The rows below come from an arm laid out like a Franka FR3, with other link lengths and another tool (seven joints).
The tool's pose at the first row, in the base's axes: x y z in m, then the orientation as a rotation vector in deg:
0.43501, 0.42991, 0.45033, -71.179, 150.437, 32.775
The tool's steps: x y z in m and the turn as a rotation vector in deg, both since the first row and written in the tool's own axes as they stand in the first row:
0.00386, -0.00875, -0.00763, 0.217, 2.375, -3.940
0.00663, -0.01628, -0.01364, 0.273, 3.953, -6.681
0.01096, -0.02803, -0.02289, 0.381, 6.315, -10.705
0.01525, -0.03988, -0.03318, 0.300, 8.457, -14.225
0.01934, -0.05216, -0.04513, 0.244, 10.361, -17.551
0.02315, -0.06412, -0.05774, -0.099, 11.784, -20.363
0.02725, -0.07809, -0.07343, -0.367, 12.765, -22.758
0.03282, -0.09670, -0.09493, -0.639, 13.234, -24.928
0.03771, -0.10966, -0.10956, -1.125, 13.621, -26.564
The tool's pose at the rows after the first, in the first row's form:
0.43933, 0.41898, 0.45372, -77.442, 149.212, 30.657
0.44340, 0.41019, 0.45631, -81.761, 148.163, 29.309
0.44975, 0.39653, 0.46023, -88.085, 146.443, 27.210
0.45620, 0.38240, 0.46508, -93.686, 144.789, 25.519
0.46311, 0.36748, 0.47139, -98.852, 142.956, 23.907
0.46996, 0.35266, 0.47848, -103.161, 141.149, 23.027
0.47817, 0.33520, 0.48774, -106.628, 139.362, 22.351
0.48905, 0.31162, 0.50059, -109.445, 137.403, 22.003
0.49598, 0.29462, 0.50891, -111.677, 135.913, 22.108

